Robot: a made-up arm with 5 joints. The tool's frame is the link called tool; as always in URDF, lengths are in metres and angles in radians.
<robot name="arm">
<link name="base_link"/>
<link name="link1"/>
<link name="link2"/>
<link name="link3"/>
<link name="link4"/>
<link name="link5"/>
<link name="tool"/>
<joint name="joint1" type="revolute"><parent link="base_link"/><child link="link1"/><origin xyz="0 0 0.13"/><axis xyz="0 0 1"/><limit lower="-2.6" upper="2.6"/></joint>
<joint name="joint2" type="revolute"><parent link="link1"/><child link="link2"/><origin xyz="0.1 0.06 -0.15" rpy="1.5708 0 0"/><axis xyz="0 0 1"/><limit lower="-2.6" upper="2.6"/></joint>
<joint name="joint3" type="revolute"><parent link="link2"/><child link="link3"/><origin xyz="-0.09 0.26 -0.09" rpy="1.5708 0 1.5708"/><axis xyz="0 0 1"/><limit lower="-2.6" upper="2.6"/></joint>
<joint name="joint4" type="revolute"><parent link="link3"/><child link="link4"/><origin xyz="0.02 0.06 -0.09" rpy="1.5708 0 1.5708"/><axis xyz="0 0 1"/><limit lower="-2.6" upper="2.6"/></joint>
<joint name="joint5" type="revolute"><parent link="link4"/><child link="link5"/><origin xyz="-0.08 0.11 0.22" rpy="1.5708 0 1.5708"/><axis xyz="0 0 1"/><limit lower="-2.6" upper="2.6"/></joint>
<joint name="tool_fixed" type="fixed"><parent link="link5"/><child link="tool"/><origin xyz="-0.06 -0.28 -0.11" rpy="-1.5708 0 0"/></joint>
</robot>
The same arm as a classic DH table. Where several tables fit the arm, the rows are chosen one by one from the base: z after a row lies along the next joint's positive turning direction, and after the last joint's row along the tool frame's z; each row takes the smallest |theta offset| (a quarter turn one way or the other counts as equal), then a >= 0, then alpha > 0; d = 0 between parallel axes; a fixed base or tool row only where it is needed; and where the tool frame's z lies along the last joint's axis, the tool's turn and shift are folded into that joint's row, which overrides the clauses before.
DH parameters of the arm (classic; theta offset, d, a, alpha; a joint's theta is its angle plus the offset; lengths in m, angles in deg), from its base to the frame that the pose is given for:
joint1: 0 -0.02 0.1 90
joint2: 90 -0.15 0.26 90
joint3: 90 -0.18 0.06 90
joint4: 90 0.24 0.11 90
joint5: 0 -0.19 -0.06 -90
tool (fixed): 0 -0.28 0 0
Joint limits (deg, base to tool): -148.97..148.97 -148.97..148.97 -148.97..148.97 -148.97..148.97 -148.97..148.97

